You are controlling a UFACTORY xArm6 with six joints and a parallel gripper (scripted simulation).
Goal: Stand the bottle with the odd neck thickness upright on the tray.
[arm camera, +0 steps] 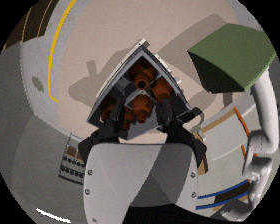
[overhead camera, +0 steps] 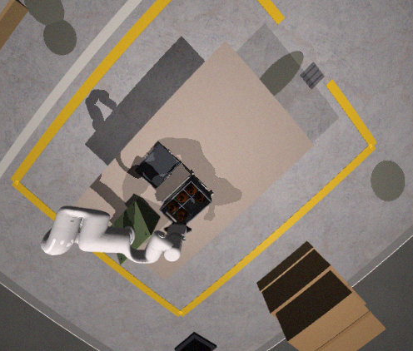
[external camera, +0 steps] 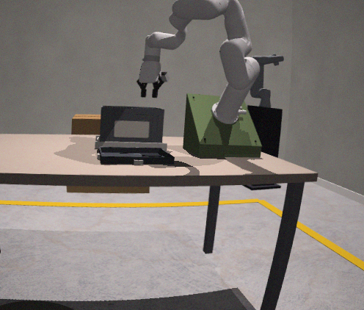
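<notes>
My gripper is now 150 mm above the glass bottle. From my hand the other things lie so: dark crate (160 mm below, 90 mm ahead, 30 mm to the left); flat dark tray (330 mm to the left, 230 mm below, 120 mm ahead).
</notes>
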